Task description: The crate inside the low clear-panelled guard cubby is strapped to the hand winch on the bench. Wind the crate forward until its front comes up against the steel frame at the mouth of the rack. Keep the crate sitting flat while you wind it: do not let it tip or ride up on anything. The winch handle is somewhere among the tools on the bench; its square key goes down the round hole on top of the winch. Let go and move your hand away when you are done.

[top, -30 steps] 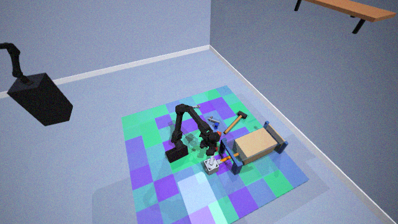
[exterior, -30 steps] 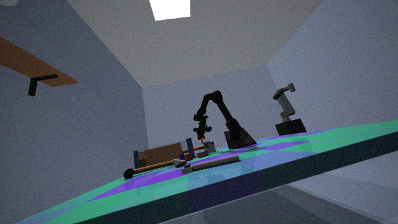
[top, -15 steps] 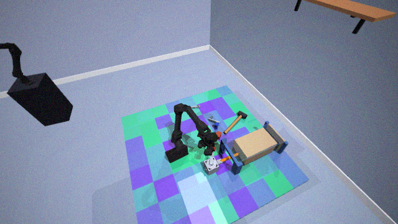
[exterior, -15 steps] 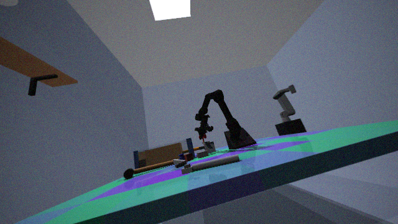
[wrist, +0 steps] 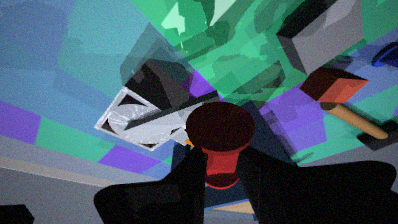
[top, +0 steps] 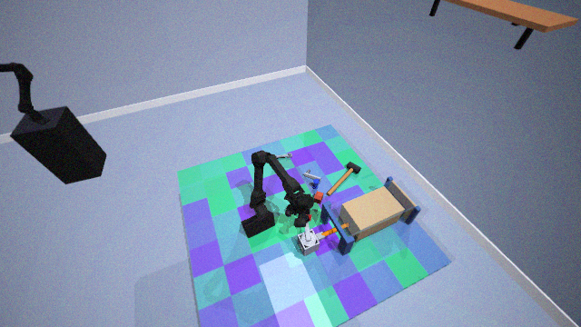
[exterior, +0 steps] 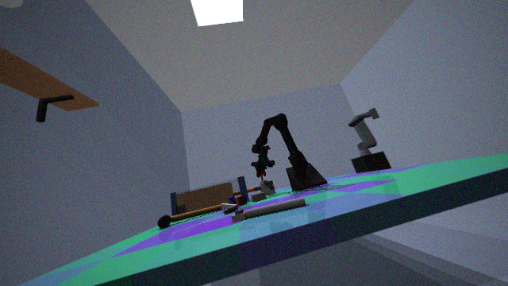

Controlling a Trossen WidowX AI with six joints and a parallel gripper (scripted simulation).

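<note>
The grey hand winch lies 50 mm behind my gripper tip, 100 mm to the right of it and 100 mm below it. From my gripper tip the other things lie so: blue steel frame 120 mm ahead, 70 mm to the right, 30 mm below; dark red knob 10 mm behind, 10 mm to the left; red-knobbed crank handle 20 mm behind, 30 mm to the right, 30 mm below.
</note>
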